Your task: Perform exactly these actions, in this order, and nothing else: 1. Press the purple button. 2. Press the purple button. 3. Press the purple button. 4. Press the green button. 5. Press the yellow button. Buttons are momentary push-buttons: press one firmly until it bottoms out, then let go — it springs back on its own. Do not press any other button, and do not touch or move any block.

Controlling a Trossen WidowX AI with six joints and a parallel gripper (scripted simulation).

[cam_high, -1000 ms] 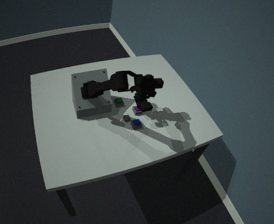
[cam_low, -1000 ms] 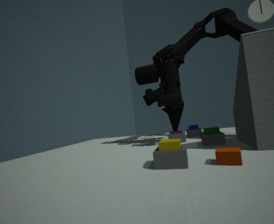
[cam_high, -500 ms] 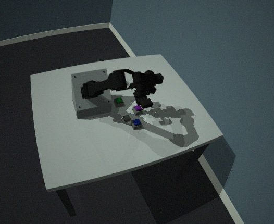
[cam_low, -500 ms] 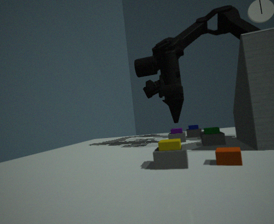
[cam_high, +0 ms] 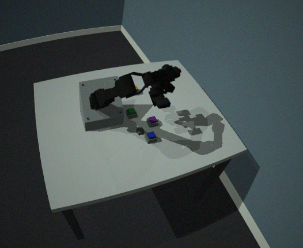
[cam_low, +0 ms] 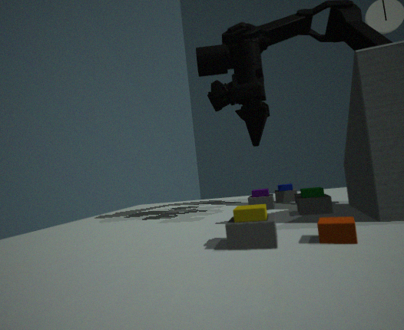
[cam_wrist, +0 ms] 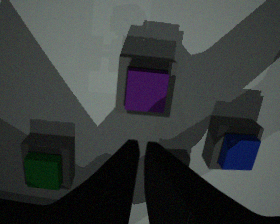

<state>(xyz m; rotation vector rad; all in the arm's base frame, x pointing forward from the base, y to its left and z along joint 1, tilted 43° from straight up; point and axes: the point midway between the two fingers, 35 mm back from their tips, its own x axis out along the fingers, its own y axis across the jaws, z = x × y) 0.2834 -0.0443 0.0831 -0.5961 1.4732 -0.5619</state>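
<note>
Right now my gripper tip is 90 mm past the green button, 80 mm to the right of it and 90 mm above it. Also, from my gripper tip: small grey block (80 mm behind, 50 mm to the right, 120 mm below); then purple button (10 mm to the right, 90 mm below); then blue button (40 mm behind, 110 mm to the right, 90 mm below).
</note>
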